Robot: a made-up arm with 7 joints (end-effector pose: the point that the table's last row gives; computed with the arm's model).
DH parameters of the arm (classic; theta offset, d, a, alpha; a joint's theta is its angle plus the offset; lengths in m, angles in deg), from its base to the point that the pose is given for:
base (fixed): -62.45 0 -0.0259 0
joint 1: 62.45 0.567 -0.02 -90
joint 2: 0 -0.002 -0.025 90
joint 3: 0 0.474 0.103 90
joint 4: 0 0.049 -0.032 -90
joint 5: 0 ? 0.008 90
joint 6: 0 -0.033 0.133 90
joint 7: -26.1 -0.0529 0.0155 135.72
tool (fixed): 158.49 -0.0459 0 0
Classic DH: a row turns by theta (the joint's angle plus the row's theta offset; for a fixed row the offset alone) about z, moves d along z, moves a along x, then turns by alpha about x.
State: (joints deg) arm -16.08 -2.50 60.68 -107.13 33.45 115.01 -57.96
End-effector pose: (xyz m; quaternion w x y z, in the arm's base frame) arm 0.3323 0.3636 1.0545 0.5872 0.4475 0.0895 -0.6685
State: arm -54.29 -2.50 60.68 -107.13 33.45 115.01 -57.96
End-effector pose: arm 0.4692 0.0777 1.0545 0.3360 0.4521 -0.0619 -0.8239
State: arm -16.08 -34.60 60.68 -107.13 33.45 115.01 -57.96
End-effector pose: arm 0.0457 0.4462 1.1162 0.6224 0.5627 -0.1212 -0.5305
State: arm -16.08 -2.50 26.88 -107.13 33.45 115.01 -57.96
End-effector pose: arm 0.4435 0.0817 1.0625 0.3625 0.4637 -0.0382 -0.8075
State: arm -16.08 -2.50 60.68 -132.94 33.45 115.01 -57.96
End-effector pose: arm 0.3109 0.3328 0.8727 0.6226 0.2387 0.0721 -0.7418
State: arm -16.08 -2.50 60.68 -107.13 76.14 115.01 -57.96
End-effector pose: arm 0.3699 0.3141 1.0289 0.3458 0.4112 0.3499 -0.7674
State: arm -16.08 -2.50 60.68 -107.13 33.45 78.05 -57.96
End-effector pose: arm 0.2947 0.4018 0.9626 0.7119 0.1674 0.1843 -0.6566
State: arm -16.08 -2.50 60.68 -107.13 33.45 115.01 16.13
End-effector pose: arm 0.3416 0.3278 1.0328 0.1463 0.1475 -0.0684 -0.9758
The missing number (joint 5, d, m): 0.254
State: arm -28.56 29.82 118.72 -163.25 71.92 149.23 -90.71
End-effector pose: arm 0.2013 0.3114 0.7688 0.6680 0.2362 0.3987 -0.5823
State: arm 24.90 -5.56 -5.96 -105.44 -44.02 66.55 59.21
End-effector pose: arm 0.3835 0.0639 0.9844 0.2298 -0.0119 0.7562 0.6125
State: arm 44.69 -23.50 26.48 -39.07 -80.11 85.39 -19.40
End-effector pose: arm -0.1298 0.0710 1.4351 0.0103 -0.7475 0.5228 0.4096
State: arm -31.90 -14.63 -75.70 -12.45 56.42 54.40 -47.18
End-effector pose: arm -0.2478 -0.0192 1.4250 0.1406 -0.4833 0.6005 0.6213
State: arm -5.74 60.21 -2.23 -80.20 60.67 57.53 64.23
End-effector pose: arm 0.6503 -0.0628 0.4507 0.1716 0.7564 0.0649 0.6278
